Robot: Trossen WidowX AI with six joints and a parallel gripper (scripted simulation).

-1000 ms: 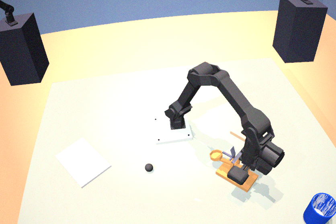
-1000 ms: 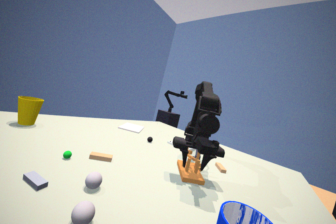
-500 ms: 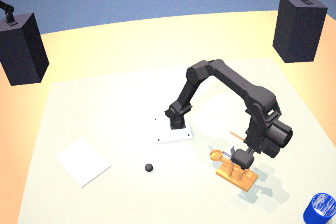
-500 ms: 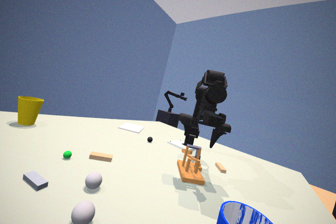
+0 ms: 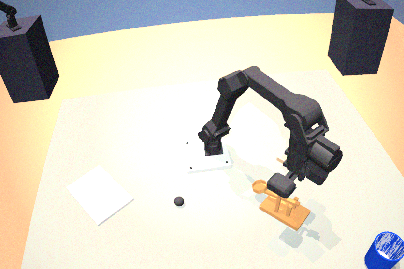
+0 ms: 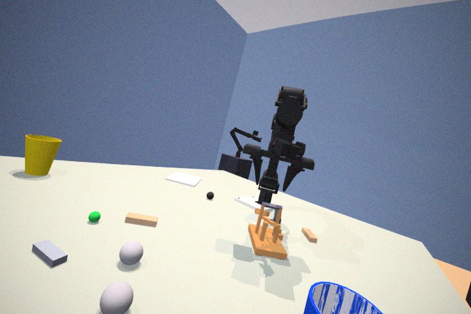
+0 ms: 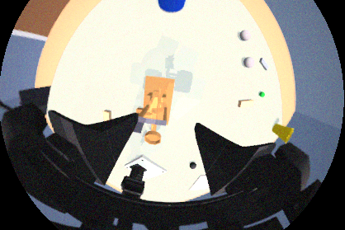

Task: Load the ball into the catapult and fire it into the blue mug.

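Now: the dark ball 10 cm behind my gripper tip, 32 cm to the right of it and 14 cm below it. From my gripper tip the other things lie so: blue mug: 19 cm ahead, 24 cm to the left, 13 cm below; green ball: 33 cm ahead, 24 cm to the right, 15 cm below; orange wooden catapult: 7 cm behind, 1 cm to the right, 11 cm below.
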